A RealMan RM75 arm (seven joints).
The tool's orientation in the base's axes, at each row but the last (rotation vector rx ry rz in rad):
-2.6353 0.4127 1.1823
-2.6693 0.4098 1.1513
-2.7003 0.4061 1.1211
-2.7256 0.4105 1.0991
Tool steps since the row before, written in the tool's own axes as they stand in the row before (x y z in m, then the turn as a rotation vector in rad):
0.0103 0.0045 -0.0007 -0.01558 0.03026 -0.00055
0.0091 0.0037 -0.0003 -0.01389 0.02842 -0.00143
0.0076 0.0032 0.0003 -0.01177 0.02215 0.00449
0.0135 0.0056 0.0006 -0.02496 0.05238 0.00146
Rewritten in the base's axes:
0.0055 -0.0061 -0.0077 -0.01989 -0.02595 0.00947
0.0050 -0.0051 -0.0068 -0.01757 -0.02477 0.00896
0.0039 -0.0043 -0.0059 -0.01805 -0.01759 0.00376
0.0071 -0.0077 -0.0102 -0.03474 -0.04452 0.01340

